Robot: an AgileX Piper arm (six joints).
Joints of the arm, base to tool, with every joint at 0 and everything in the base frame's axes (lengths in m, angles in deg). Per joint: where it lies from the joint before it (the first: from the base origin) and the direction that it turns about. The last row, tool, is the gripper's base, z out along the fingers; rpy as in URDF.
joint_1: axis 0 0 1 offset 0 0 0.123
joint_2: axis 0 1 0 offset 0 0 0
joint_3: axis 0 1 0 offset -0.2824 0 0.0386
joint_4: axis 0.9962 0 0.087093 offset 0.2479 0 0.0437
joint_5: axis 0 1 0 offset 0 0 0
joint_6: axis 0.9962 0 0.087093 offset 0.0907 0 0.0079
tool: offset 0 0 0 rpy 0 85.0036 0
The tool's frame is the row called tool.
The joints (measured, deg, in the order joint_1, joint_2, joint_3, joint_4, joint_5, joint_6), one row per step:
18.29 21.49 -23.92 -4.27 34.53 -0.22
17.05 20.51 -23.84 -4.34 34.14 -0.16
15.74 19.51 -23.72 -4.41 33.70 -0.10
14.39 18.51 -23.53 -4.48 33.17 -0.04
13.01 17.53 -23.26 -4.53 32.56 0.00
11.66 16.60 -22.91 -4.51 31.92 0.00
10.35 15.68 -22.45 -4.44 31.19 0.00
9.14 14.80 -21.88 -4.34 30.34 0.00
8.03 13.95 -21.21 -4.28 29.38 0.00
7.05 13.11 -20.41 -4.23 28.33 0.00
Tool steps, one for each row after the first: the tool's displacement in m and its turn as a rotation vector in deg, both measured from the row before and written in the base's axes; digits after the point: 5 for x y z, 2 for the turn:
-0.00177 -0.00234 0.00142 0.37 -1.24 -1.25
-0.00185 -0.00234 0.00126 0.35 -1.27 -1.31
-0.00185 -0.00227 0.00095 0.33 -1.30 -1.35
-0.00178 -0.00215 0.00056 0.29 -1.29 -1.36
-0.00166 -0.00192 0.00005 0.27 -1.19 -1.30
-0.00157 -0.00171 -0.00048 0.28 -1.16 -1.24
-0.00136 -0.00145 -0.00099 0.28 -1.13 -1.13
-0.00117 -0.00127 -0.00144 0.21 -1.12 -1.03
-0.00100 -0.00106 -0.00207 0.17 -1.07 -0.89

